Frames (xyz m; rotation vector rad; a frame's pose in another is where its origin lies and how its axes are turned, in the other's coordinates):
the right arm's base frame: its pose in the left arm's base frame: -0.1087 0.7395 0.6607 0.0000 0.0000 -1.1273
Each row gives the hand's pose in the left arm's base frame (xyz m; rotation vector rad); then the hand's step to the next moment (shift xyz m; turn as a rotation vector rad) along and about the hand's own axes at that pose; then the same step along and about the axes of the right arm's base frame.
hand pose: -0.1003 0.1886 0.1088 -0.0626 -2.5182 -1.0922
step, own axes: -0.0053 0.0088 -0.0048 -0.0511 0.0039 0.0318
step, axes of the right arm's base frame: 0.0005 0.0088 0.0071 -0.0121 0.0469 -0.0359
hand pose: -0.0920 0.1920 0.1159 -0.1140 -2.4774 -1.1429
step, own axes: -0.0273 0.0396 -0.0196 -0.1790 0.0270 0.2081
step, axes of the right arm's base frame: 0.0047 0.0430 0.0287 -0.1278 0.1731 -0.1726
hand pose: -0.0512 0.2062 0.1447 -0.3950 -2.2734 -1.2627
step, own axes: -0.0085 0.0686 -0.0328 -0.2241 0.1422 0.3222
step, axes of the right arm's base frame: 0.0138 0.0480 0.0580 -0.2442 0.2945 -0.1670
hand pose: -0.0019 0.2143 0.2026 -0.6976 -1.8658 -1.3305
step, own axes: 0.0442 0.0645 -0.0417 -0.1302 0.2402 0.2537
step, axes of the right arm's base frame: 0.0312 0.0229 0.0797 -0.1991 0.3144 -0.0232
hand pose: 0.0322 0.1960 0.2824 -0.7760 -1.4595 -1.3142
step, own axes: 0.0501 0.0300 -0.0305 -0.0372 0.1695 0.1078
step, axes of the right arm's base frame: 0.0361 0.0045 0.0549 -0.0707 0.1893 0.0299
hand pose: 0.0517 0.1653 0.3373 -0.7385 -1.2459 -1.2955
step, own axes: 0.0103 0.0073 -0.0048 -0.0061 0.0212 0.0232
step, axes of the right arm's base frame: 0.0082 0.0032 0.0102 -0.0184 0.0258 0.0047
